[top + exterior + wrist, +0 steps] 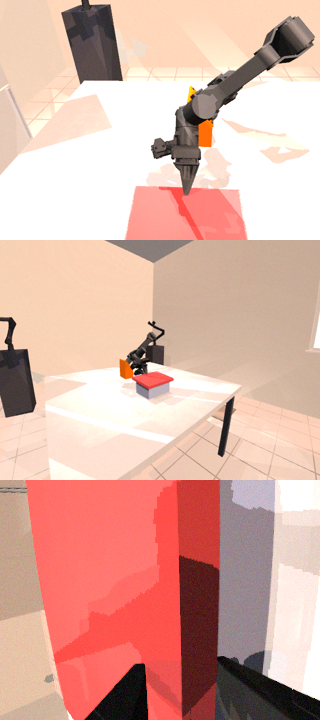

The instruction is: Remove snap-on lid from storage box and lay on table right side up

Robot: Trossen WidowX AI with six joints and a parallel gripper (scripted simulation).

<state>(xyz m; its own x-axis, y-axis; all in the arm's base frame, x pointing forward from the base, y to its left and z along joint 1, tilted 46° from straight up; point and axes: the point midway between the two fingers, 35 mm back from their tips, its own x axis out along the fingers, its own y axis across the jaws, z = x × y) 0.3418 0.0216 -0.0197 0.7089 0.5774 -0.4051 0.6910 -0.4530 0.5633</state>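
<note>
My gripper tip is 80 mm short of the lid and 10 mm to the right of it. From my gripper tip the other things lie so: grey storage box: 80 mm ahead, 10 mm to the left, 60 mm below.
</note>
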